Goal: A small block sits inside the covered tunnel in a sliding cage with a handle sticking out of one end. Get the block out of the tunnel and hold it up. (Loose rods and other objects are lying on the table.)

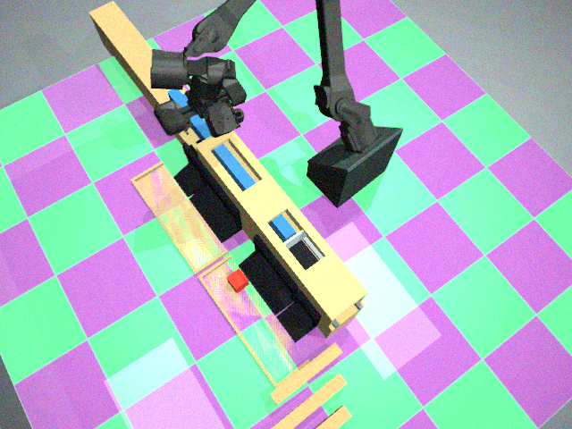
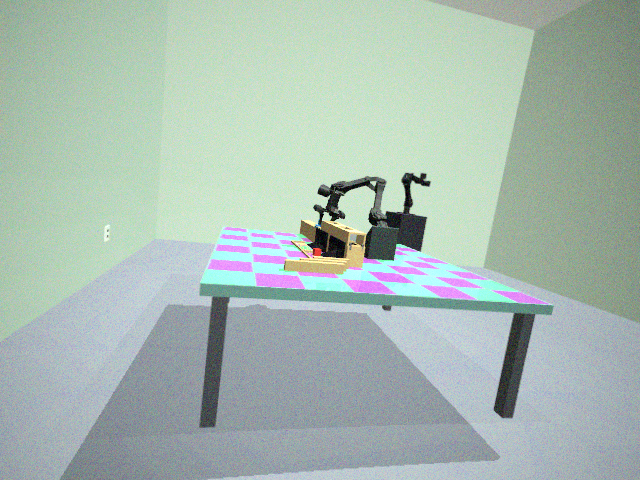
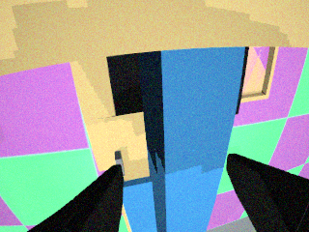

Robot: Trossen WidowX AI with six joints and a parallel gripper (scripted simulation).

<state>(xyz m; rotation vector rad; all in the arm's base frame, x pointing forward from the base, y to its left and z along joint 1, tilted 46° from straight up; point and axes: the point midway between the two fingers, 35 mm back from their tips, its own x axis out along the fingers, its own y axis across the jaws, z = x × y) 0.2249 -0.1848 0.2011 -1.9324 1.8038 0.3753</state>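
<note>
Right now my gripper tip is 30 mm short of the tan covered tunnel, 40 mm to the right of it and 60 mm above it. Also, from my gripper tip: small red block: 140 mm ahead, 300 mm to the left, 110 mm below.
</note>
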